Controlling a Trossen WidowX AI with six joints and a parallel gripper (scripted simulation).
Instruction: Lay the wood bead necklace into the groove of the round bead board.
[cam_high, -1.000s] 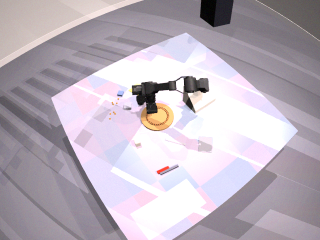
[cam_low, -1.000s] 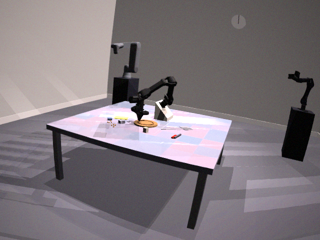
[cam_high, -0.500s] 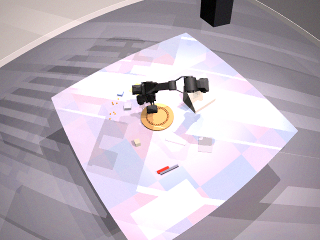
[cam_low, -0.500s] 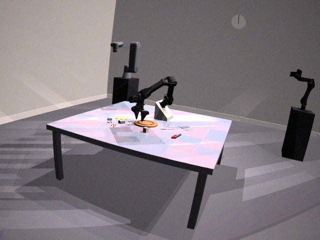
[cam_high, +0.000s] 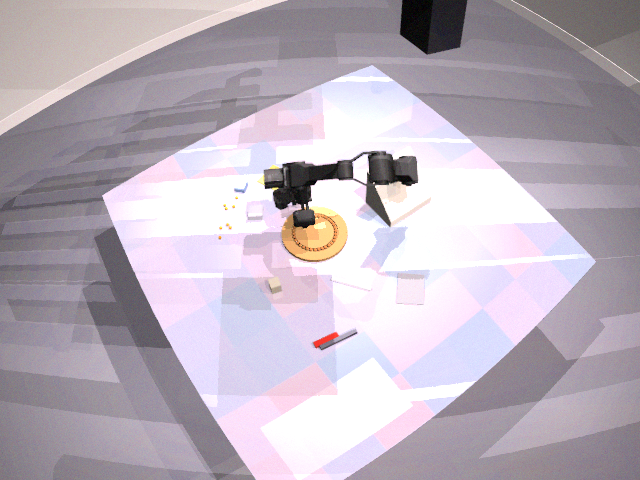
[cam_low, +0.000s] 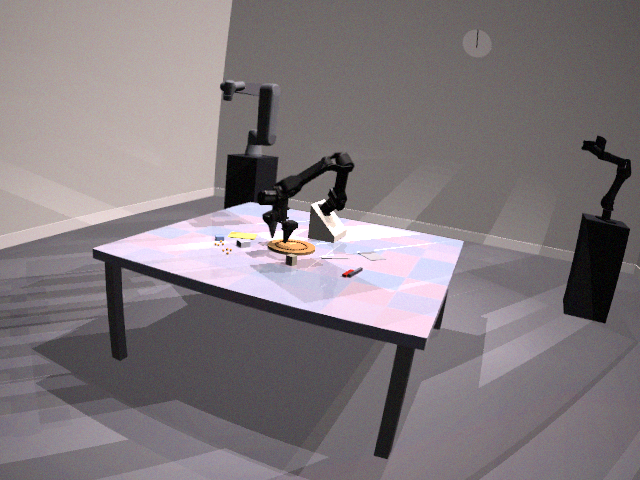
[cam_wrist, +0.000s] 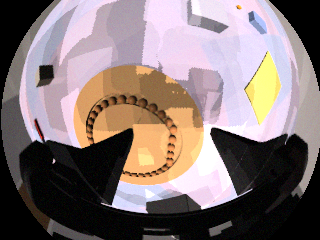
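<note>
Now: the round bead board 60 mm to the left of my gripper tip and 10 mm below it. Round my gripper tip: cream cube (180 mm ahead, 180 mm to the left); then white block (120 mm ahead, 90 mm to the right, 10 mm below); then yellow sheet (190 mm to the right, 20 mm below).
</note>
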